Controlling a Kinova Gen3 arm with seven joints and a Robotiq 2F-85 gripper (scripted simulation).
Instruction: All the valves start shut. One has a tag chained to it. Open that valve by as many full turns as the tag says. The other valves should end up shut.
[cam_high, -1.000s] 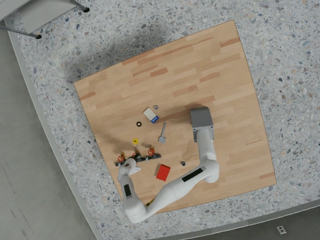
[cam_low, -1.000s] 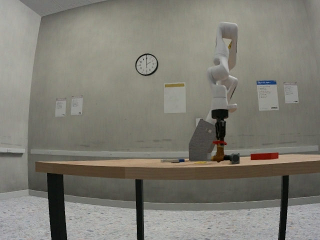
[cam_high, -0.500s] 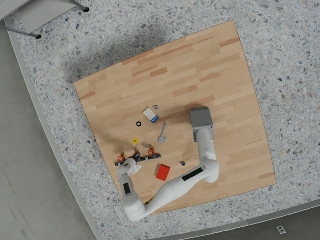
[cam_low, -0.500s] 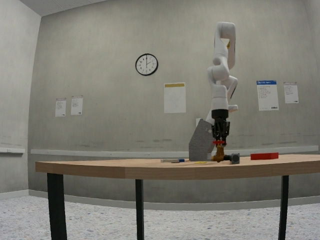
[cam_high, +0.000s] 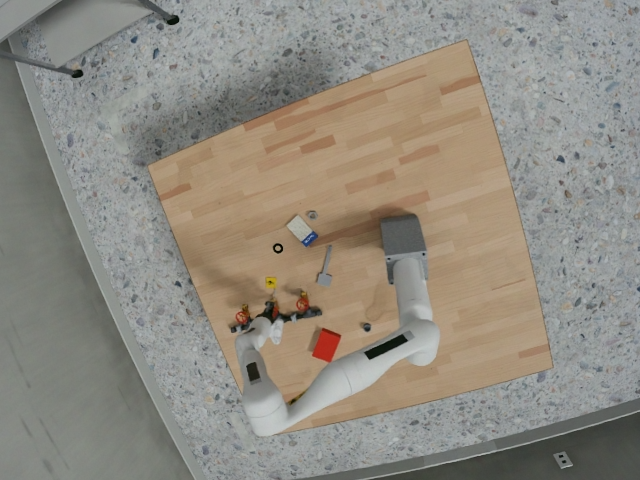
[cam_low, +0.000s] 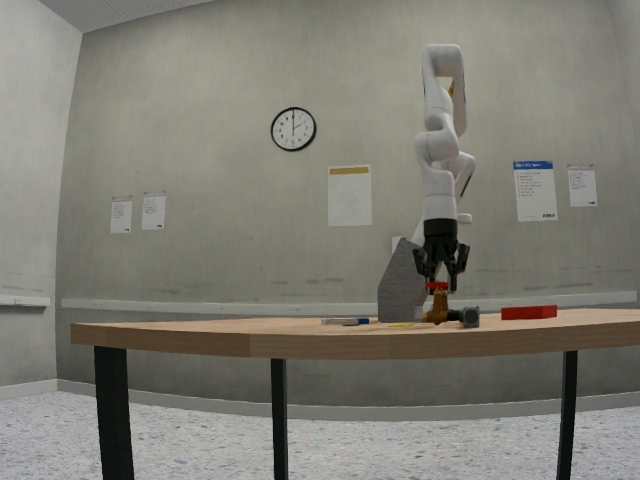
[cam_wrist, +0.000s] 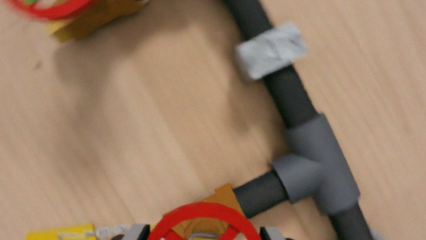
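My gripper is now 9 cm to the left of the yellow tag, 8 cm above it and 1 cm past it. From my hand the other things lie so: red block 20 cm to the left, 16 cm behind, 7 cm below; then grey scraper 23 cm behind, 10 cm to the right, 8 cm below; then blue box 27 cm to the right, 17 cm behind, 7 cm below.
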